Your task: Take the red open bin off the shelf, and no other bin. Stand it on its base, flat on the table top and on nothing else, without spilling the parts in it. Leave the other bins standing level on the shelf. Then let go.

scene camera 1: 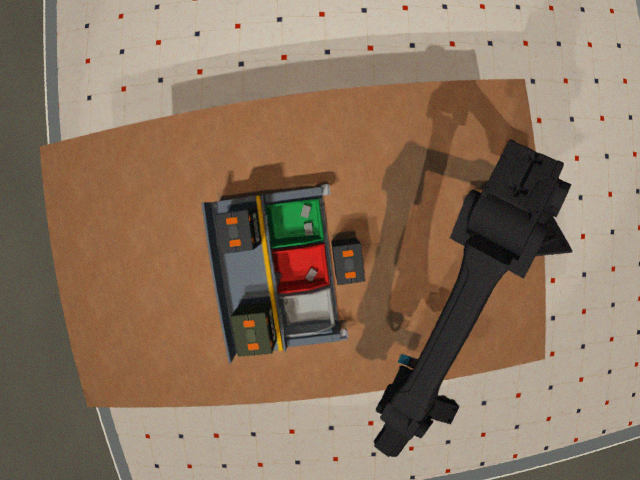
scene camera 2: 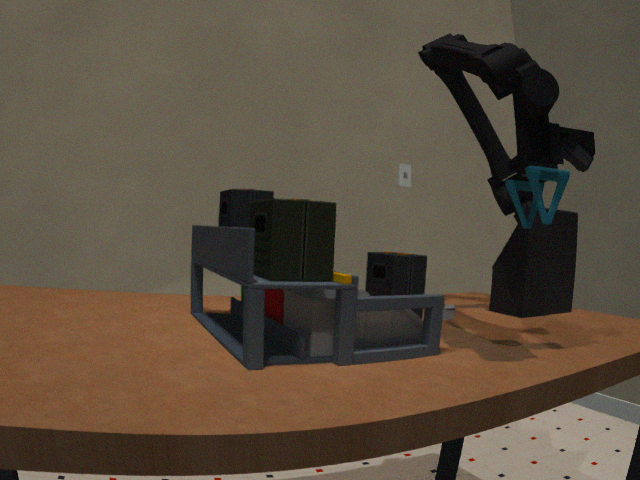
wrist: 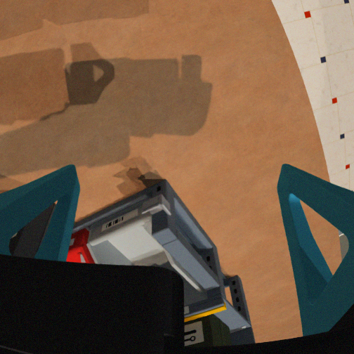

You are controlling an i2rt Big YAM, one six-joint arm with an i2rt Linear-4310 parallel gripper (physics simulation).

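Places are measured from the arm's base along level axes (x ahead, y down, z left), in centimetres.
Where they show: gripper, fingertip midpoint: [scene camera 1: 396,375] [scene camera 2: 536,226]; arm's base, origin of the base link: [scene camera 2: 540,234].
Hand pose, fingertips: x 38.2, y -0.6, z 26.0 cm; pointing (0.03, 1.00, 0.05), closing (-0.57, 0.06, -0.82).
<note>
Each offset is from my fingertips to the centre of the thing. "spot": to the spot under its first point. Level surfaces: height alone.
The red open bin {dx +18.4, dy +14.1, dz -28.1 cm} [scene camera 1: 307,258] [scene camera 2: 274,304] [wrist: 80,254] sits in the front lower row of the grey shelf {spot: dx +34.9, dy +4.0, dz -31.0 cm} [scene camera 1: 217,279] [scene camera 2: 222,250] [wrist: 190,225], with one small grey part visible inside. It stands between the green bin {dx +17.1, dy +14.1, dz -39.2 cm} [scene camera 1: 289,222] and the pale grey bin {dx +19.5, dy +14.1, dz -17.0 cm} [scene camera 1: 310,307] [scene camera 2: 310,315] [wrist: 122,242]. Two grey parts show in the green bin; the contents of the pale bin are unclear. My gripper [scene camera 2: 537,224] [wrist: 178,175] is open and empty, high above the table and apart from the shelf. In scene camera 1 the arm hides most of it.
A dark grey case {dx +4.8, dy +11.9, dz -27.4 cm} [scene camera 1: 348,264] [scene camera 2: 395,273] stands on the table {dy +18.5 cm} [scene camera 1: 134,258] [scene camera 2: 129,372] close in front of the red bin. Another dark grey case {dx +26.5, dy +2.2, dz -40.8 cm} [scene camera 1: 232,232] [scene camera 2: 242,206] and a dark green case {dx +29.4, dy +3.4, dz -17.9 cm} [scene camera 1: 252,333] [scene camera 2: 294,240] stand on the shelf's upper deck, behind a yellow strip {dx +23.5, dy +7.8, dz -28.7 cm} [scene camera 1: 266,258].
</note>
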